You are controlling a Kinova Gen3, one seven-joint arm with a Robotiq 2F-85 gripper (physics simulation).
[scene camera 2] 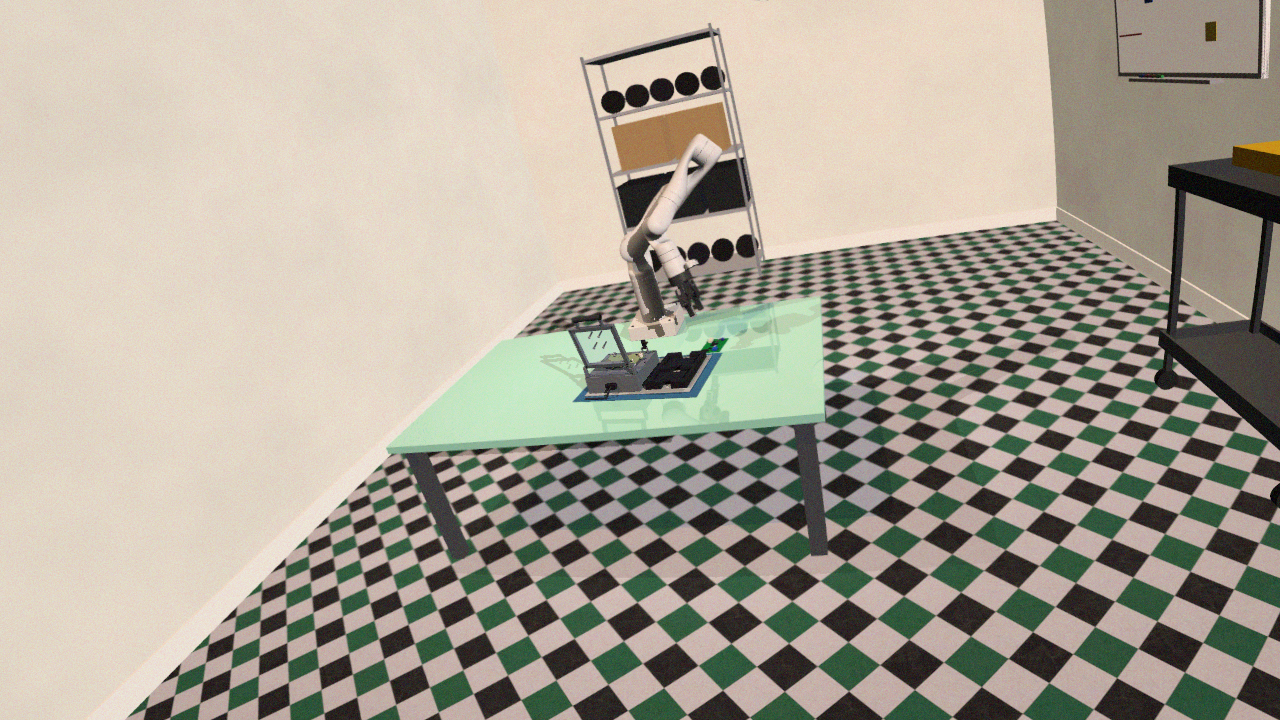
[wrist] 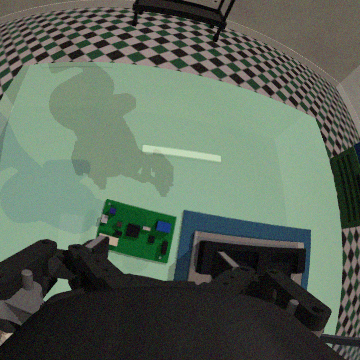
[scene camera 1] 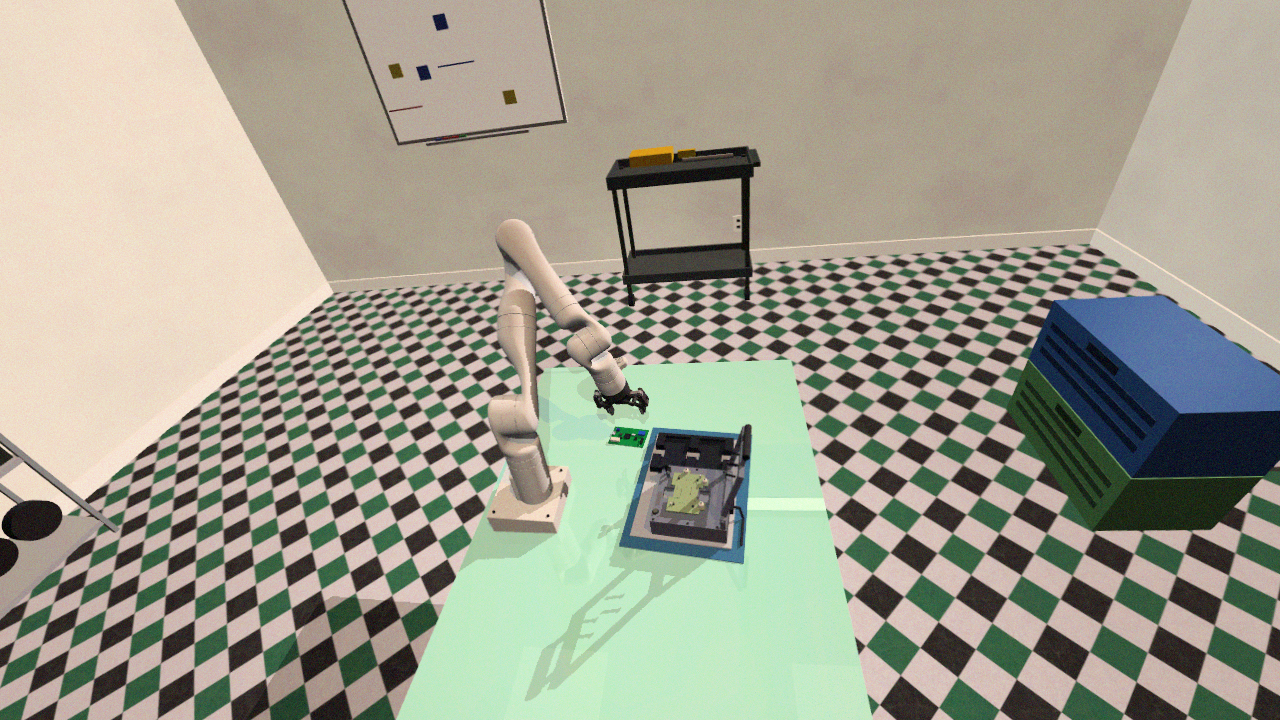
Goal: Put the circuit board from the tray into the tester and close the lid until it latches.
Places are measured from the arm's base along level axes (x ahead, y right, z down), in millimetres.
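Where they show: gripper, fingertip midpoint: point(scene camera 2: 697, 313) point(wrist: 160, 256) point(scene camera 1: 628, 412); arm's base, origin of the base link: point(scene camera 2: 654, 317) point(scene camera 1: 535, 490).
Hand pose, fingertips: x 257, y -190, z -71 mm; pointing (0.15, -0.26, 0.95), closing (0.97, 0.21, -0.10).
Each offset is from my fingertips to the centre of the thing. "spot": to the spot under its first point. Level surfaces: height alone.
The green circuit board {dy -29, dx -17, dz +124 mm} point(scene camera 1: 628, 437) point(scene camera 2: 715, 345) point(wrist: 137, 231) lies flat on the table, beside the blue mat and outside the black tray {spot: dy +38, dx +202, dz +110 mm} point(scene camera 1: 702, 441) point(scene camera 2: 675, 368) point(wrist: 252, 245). The grey tester point(scene camera 1: 689, 528) point(scene camera 2: 610, 381) stands on the mat next to the tray, with a yellow-green bed {dy +246, dx +145, dz +62 mm} point(scene camera 1: 686, 492) on top. Its framed lid point(scene camera 1: 741, 466) point(scene camera 2: 595, 326) stands open and upright. My gripper point(scene camera 1: 622, 409) point(scene camera 2: 692, 309) point(wrist: 160, 256) is open and empty. It hangs above the table near the board, apart from it. In the wrist view my gripper hides part of the tray.
The blue mat {dz +127 mm} point(scene camera 1: 633, 519) point(scene camera 2: 711, 374) point(wrist: 290, 234) lies under the tester and tray. The light green table {dz +129 mm} point(scene camera 1: 626, 644) point(scene camera 2: 501, 402) point(wrist: 240, 120) bears the arm's base point(scene camera 1: 528, 512). A black cart point(scene camera 1: 687, 261) stands behind the table, and blue and green crates point(scene camera 1: 1181, 358) at the right.
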